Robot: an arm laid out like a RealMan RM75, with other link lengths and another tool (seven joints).
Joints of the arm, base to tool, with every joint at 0 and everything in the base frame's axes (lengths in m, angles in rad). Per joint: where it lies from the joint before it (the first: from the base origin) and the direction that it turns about. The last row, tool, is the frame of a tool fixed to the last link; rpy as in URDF.
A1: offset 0 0 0.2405 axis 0 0 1
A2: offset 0 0 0 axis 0 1 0
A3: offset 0 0 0.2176 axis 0 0 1
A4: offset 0 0 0 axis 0 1 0
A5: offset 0 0 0.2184 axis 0 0 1
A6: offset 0 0 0 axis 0 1 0
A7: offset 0 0 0.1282 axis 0 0 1
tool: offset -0.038 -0.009 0.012 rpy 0 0.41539 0.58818
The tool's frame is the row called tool.
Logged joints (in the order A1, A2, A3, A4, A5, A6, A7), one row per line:
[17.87, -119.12, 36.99, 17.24, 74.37, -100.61, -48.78]
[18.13, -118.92, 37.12, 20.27, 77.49, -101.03, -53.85]
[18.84, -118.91, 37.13, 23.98, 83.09, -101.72, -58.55]
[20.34, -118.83, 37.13, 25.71, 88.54, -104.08, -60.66]
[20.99, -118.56, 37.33, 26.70, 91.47, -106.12, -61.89]
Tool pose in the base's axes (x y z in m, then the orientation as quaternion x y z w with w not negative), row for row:
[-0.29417, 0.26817, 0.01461, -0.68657, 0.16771, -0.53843, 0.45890]
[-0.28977, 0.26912, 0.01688, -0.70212, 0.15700, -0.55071, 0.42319]
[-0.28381, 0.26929, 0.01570, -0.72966, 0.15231, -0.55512, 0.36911]
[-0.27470, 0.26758, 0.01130, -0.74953, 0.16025, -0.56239, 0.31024]
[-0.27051, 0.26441, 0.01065, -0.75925, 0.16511, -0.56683, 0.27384]
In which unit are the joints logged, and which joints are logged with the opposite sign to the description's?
The joints are logged in degrees. Opposite sign: A1, A6.
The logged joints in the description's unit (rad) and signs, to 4 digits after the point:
[-0.3119, -2.0790, 0.6456, 0.3009, 1.2980, 1.7560, -0.8514]
[-0.3164, -2.0755, 0.6479, 0.3538, 1.3525, 1.7633, -0.9399]
[-0.3288, -2.0754, 0.6480, 0.4185, 1.4502, 1.7753, -1.0219]
[-0.3550, -2.0740, 0.6480, 0.4487, 1.5453, 1.8165, -1.0587]
[-0.3663, -2.0693, 0.6515, 0.4660, 1.5965, 1.8521, -1.0802]

